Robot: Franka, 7 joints.
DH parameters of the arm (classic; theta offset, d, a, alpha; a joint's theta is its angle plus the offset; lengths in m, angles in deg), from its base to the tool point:
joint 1: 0 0.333 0 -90
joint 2: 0 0 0 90
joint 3: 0 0.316 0.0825 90
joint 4: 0 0 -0.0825 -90
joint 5: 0 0.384 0 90
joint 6: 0 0 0.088 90
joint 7: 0 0.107 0 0
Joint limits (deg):
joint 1: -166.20..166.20
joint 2: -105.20..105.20
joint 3: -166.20..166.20
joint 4: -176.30..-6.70
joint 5: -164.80..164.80
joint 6: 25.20..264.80
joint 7: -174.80..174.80
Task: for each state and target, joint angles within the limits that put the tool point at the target. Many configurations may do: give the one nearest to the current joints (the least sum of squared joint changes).
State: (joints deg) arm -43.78 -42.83 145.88 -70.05 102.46 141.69 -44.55
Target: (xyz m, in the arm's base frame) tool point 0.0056 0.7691 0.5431
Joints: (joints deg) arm -60.90 -40.35 135.40 -67.14 102.33 143.63 -44.55
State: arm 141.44 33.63 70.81 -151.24 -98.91 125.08 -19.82
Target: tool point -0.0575 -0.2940 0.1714
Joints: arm 155.44 42.09 83.14 -165.49 -98.50 131.65 -19.82
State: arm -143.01 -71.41 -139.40 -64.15 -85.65 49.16 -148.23
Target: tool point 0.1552 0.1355 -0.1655
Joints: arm -149.44 -98.31 -159.08 -103.03 -71.86 42.60 -148.23
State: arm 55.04 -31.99 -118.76 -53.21 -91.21 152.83 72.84
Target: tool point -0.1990 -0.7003 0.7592
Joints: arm 48.09 -42.39 -124.27 -42.55 -90.33 148.12 72.84
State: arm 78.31 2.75 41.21 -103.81 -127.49 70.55 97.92
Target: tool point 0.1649 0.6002 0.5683
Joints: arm 61.48 13.76 25.81 -102.99 -126.03 71.83 97.92
